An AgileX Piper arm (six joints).
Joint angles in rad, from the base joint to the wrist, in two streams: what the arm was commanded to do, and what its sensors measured. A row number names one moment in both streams.
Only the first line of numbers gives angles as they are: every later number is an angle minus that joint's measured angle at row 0.
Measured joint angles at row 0:
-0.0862 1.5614 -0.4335 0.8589 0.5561 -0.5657
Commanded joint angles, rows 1 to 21:
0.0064 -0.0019 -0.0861 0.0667 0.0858 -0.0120
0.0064 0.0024 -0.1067 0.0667 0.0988 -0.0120
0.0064 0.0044 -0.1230 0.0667 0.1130 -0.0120
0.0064 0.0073 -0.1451 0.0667 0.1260 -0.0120
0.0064 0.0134 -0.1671 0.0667 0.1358 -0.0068
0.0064 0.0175 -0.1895 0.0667 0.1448 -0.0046
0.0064 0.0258 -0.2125 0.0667 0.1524 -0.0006
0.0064 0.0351 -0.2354 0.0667 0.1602 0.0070
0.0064 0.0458 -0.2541 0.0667 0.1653 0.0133
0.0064 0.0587 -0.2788 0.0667 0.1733 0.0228
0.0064 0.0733 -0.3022 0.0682 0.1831 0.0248
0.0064 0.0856 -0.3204 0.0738 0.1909 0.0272
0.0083 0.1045 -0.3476 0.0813 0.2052 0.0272
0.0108 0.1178 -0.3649 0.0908 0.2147 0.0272
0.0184 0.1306 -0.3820 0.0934 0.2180 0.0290
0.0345 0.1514 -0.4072 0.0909 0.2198 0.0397
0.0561 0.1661 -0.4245 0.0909 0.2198 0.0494
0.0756 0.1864 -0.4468 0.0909 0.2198 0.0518
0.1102 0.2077 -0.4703 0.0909 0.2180 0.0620
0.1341 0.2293 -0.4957 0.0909 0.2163 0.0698
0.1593 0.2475 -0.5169 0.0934 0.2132 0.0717
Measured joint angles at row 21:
0.0774 0.1783 -0.4441 0.1322 0.2176 0.0528
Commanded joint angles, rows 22 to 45:
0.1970 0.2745 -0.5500 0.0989 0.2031 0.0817
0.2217 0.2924 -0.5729 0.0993 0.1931 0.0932
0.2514 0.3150 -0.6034 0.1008 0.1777 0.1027
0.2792 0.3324 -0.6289 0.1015 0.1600 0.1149
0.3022 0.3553 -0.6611 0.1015 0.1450 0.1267
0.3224 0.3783 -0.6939 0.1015 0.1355 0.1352
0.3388 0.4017 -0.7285 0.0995 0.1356 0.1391
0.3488 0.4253 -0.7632 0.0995 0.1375 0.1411
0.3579 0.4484 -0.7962 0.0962 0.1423 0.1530
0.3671 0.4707 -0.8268 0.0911 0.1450 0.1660
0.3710 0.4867 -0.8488 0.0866 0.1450 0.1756
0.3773 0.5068 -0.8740 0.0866 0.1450 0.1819
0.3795 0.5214 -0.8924 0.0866 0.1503 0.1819
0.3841 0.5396 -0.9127 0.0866 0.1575 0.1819
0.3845 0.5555 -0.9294 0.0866 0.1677 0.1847
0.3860 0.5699 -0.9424 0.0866 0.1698 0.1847
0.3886 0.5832 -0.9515 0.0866 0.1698 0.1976
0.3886 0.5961 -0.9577 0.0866 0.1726 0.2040
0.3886 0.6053 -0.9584 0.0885 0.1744 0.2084
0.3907 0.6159 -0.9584 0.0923 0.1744 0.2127
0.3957 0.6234 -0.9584 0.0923 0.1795 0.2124
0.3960 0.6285 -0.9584 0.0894 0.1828 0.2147
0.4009 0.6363 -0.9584 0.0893 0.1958 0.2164
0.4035 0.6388 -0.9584 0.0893 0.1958 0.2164
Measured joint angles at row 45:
0.3697 0.6325 -0.9464 0.0796 0.0953 0.2483
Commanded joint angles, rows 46 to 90:
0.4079 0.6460 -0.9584 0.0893 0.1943 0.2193
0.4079 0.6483 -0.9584 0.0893 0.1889 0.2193
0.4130 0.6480 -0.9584 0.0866 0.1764 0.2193
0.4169 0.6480 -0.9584 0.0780 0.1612 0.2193
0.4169 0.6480 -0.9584 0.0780 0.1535 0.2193
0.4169 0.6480 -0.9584 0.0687 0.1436 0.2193
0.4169 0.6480 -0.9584 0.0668 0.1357 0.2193
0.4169 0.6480 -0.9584 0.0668 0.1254 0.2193
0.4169 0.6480 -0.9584 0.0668 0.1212 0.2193
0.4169 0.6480 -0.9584 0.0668 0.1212 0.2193
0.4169 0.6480 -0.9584 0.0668 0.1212 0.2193
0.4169 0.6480 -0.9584 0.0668 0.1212 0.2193
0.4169 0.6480 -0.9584 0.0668 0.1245 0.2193
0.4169 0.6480 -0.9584 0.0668 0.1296 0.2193
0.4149 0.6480 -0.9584 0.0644 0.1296 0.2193
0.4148 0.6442 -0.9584 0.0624 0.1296 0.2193
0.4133 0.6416 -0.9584 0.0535 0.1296 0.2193
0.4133 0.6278 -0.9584 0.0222 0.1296 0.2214
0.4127 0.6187 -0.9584 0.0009 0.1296 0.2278
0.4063 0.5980 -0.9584 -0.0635 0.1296 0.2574
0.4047 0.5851 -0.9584 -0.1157 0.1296 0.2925
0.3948 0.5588 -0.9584 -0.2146 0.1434 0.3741
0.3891 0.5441 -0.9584 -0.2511 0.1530 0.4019
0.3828 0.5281 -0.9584 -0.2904 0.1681 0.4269
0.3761 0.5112 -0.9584 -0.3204 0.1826 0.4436
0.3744 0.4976 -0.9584 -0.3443 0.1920 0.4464
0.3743 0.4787 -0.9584 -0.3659 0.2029 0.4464
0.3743 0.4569 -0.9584 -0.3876 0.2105 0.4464
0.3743 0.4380 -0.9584 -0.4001 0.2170 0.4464
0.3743 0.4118 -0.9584 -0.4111 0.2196 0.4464
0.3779 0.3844 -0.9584 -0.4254 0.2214 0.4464
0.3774 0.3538 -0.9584 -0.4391 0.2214 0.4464
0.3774 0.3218 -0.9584 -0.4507 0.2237 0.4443
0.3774 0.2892 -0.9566 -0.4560 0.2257 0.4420
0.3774 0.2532 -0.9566 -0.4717 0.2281 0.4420
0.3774 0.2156 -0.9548 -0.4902 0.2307 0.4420
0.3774 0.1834 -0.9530 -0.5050 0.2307 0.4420
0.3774 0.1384 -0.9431 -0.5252 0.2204 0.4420
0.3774 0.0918 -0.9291 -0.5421 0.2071 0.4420
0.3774 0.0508 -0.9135 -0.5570 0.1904 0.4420
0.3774 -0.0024 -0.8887 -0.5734 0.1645 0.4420
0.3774 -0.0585 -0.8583 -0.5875 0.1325 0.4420
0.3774 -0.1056 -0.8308 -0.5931 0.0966 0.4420
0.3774 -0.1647 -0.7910 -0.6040 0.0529 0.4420
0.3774 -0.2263 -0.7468 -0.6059 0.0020 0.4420
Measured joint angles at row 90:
0.3788 -0.0342 -0.8655 -0.5656 0.1368 0.4450
